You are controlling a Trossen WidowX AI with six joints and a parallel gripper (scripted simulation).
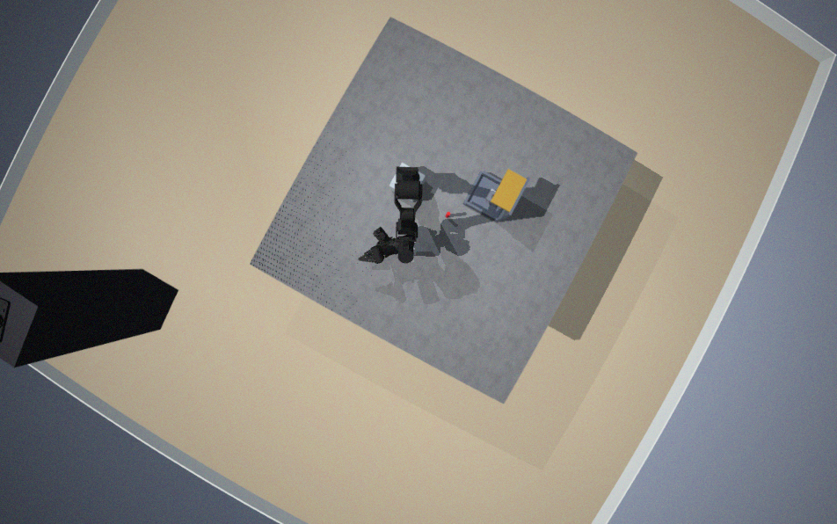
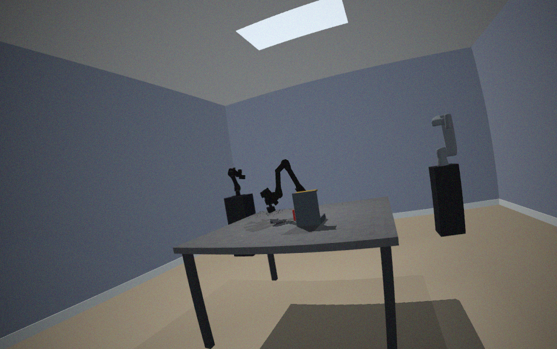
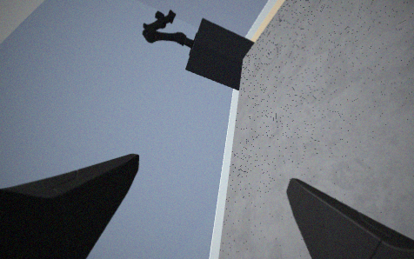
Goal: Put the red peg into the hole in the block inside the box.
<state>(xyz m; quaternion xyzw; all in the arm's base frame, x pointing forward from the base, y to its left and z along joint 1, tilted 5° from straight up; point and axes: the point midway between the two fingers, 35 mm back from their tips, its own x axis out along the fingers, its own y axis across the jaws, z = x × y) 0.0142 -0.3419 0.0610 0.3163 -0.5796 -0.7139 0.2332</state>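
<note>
Right now the red peg is 23 cm ahead of my gripper tip, 32 cm to the left of it and 10 cm below it. Also, from my gripper tip: orange roof: 38 cm ahead, 48 cm to the left, 8 cm above.
</note>
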